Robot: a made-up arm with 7 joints.
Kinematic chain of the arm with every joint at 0, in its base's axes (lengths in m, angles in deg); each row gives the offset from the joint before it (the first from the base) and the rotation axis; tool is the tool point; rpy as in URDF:
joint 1: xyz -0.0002 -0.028 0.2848 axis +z
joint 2: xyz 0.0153 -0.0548 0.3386 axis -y
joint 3: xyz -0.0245 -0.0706 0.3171 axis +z
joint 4: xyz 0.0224 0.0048 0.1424 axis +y
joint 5: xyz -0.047 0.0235 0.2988 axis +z
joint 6: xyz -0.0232 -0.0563 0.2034 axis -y
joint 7: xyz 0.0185 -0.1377 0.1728 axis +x
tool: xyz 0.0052 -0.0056 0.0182 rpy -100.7 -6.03 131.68
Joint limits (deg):
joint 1: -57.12..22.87
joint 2: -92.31..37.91
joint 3: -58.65..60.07
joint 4: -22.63..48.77
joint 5: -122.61..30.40
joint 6: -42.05..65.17
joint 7: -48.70..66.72
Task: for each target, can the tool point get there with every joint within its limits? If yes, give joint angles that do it. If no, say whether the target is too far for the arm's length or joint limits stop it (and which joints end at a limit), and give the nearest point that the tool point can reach.
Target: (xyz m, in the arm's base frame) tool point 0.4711 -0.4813 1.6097
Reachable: yes | joints -18.51 -29.12 -1.62 -0.56 10.66 -14.54 -17.24
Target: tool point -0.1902 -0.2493 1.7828
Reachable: yes | joints -35.38 4.42 -46.44 30.03 -78.64 -16.36 -28.07
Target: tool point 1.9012 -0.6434 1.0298
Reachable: no: too far | nearest point 1.1460 -0.3990 0.8671 | short by 0.810 m
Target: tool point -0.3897 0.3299 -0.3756
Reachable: no: joint limits stop it (at a limit: joint 1, joint 2, joint 4, joint 5, joint 6) | nearest point 0.6153 0.4276 0.0975 | short by 1.115 m
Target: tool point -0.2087 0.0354 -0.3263
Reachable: no: joint limits stop it (at a limit: joint 1, joint 2, joint 4, joint 5, joint 6) | nearest point 0.2884 -0.7228 0.0156 | short by 0.969 m
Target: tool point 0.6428 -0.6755 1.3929
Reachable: yes | joints -31.22 -46.33 36.54 13.21 -60.04 -17.85 -26.54
